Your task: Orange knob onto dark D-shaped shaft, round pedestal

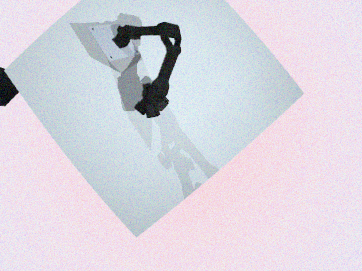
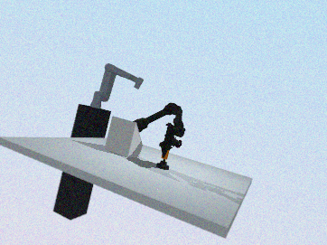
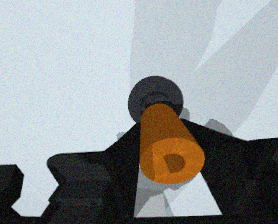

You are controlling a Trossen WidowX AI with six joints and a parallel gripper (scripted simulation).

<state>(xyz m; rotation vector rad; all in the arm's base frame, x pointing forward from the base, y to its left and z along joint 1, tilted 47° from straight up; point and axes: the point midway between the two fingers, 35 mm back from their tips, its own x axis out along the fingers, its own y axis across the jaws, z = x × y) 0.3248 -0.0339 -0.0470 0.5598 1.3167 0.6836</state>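
Now: the orange knob 20 mm above my gripper tip. The rest, counted from my gripper tip: dark round pedestal: 40 mm below.
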